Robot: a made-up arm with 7 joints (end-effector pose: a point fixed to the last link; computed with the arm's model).
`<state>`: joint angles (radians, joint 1 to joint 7).
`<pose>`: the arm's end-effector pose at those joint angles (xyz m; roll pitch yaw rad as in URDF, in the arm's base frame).
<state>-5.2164 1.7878 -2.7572 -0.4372 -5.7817 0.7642 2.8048</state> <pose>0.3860 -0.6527 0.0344 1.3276 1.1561 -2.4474</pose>
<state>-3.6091 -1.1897 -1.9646 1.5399 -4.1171 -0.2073 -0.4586</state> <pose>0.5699 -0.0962 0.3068 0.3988 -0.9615 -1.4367</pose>
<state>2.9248 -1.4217 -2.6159 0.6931 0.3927 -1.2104 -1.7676</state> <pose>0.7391 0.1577 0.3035 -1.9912 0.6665 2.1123</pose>
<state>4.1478 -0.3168 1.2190 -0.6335 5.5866 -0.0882 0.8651</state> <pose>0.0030 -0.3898 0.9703 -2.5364 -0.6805 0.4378</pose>
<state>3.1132 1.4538 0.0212 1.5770 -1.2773 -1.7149 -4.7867</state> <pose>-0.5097 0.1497 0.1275 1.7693 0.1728 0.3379</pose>
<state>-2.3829 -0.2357 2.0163 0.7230 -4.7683 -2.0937 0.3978</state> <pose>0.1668 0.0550 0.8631 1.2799 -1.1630 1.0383</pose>
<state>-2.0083 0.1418 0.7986 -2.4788 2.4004 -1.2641 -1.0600</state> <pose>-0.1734 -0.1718 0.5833 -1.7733 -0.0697 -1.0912</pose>
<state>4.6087 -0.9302 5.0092 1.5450 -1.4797 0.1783 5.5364</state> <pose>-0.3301 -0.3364 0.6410 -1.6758 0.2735 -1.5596</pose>
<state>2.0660 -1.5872 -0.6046 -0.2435 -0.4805 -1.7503 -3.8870</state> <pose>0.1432 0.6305 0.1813 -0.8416 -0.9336 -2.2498</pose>
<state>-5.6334 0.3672 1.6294 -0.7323 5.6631 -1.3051 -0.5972</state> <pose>0.2690 0.1329 0.8567 1.4441 -0.2396 0.0288</pose>
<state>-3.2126 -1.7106 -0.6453 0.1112 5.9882 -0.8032 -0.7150</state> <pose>0.7774 0.1361 0.1576 1.0738 0.2450 -0.9866</pose>
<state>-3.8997 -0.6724 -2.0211 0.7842 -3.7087 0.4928 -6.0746</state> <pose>0.5122 0.1927 0.8421 -2.8771 -0.6662 2.7929</pose>
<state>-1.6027 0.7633 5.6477 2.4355 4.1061 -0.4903 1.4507</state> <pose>-0.0682 0.2445 0.2418 0.1339 -0.1830 -1.7496</pose>
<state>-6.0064 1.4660 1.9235 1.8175 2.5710 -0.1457 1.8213</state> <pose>0.2068 -0.4286 0.4545 -1.9616 0.9916 -1.0123</pose>
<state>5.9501 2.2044 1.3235 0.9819 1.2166 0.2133 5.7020</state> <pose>0.5816 -0.1536 -0.1246 0.9833 -1.0021 -1.8893</pose>
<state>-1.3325 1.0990 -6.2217 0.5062 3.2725 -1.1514 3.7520</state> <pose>0.2178 0.6587 0.3528 0.3792 0.1981 -1.1478</pose>
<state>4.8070 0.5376 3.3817 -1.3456 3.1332 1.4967 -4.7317</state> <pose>0.1004 0.4136 0.4579 -0.2231 -0.1184 -0.3233</pose>
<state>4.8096 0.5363 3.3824 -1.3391 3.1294 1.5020 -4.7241</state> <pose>0.1012 0.4139 0.4598 -0.2213 -0.1131 -0.3203</pose>
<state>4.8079 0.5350 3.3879 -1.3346 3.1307 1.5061 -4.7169</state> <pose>0.1021 0.4138 0.4616 -0.2199 -0.1152 -0.3160</pose>
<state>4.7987 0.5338 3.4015 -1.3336 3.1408 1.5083 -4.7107</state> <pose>0.1032 0.4130 0.4629 -0.2195 -0.1300 -0.3099</pose>
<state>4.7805 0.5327 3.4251 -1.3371 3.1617 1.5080 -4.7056</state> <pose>0.1047 0.4114 0.4639 -0.2205 -0.1604 -0.3016</pose>
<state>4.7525 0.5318 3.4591 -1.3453 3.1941 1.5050 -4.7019</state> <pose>0.1065 0.4088 0.4646 -0.2233 -0.2071 -0.2906</pose>
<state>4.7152 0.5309 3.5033 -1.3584 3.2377 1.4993 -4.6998</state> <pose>0.1086 0.4052 0.4657 -0.2281 -0.2693 -0.2770</pose>
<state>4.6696 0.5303 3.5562 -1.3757 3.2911 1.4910 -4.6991</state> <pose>0.1108 0.4008 0.4675 -0.2350 -0.3448 -0.2599</pose>
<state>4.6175 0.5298 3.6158 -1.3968 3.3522 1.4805 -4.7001</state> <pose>0.1129 0.3957 0.4704 -0.2444 -0.4301 -0.2394</pose>
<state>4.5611 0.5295 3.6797 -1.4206 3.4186 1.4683 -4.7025</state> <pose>0.1148 0.3900 0.4748 -0.2564 -0.5213 -0.2152</pose>
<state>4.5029 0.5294 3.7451 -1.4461 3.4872 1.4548 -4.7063</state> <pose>0.1163 0.3841 0.4805 -0.2713 -0.6138 -0.1874</pose>
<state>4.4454 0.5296 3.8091 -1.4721 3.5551 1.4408 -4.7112</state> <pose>0.1172 0.3782 0.4871 -0.2894 -0.7035 -0.1561</pose>
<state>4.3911 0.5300 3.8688 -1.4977 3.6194 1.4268 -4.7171</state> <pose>0.1175 0.3726 0.4941 -0.3109 -0.7864 -0.1217</pose>
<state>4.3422 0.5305 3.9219 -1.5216 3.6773 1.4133 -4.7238</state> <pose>0.1171 0.3676 0.5010 -0.3341 -0.8593 -0.0860</pose>
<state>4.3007 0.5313 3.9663 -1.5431 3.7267 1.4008 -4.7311</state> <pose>0.1164 0.3634 0.5069 -0.3580 -0.9199 -0.0510</pose>
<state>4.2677 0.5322 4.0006 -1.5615 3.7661 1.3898 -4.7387</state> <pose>0.1155 0.3601 0.5115 -0.3802 -0.9669 -0.0191</pose>
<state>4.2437 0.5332 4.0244 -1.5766 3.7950 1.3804 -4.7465</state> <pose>0.1145 0.3577 0.5144 -0.3981 -1.0006 0.0066</pose>
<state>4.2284 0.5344 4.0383 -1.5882 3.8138 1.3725 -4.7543</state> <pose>0.1136 0.3563 0.5156 -0.4097 -1.0220 0.0242</pose>
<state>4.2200 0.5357 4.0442 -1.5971 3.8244 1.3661 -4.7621</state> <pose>0.1129 0.3557 0.5153 -0.4154 -1.0339 0.0341</pose>
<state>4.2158 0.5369 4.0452 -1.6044 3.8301 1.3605 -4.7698</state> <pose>0.1122 0.3554 0.5142 -0.4169 -1.0399 0.0390</pose>
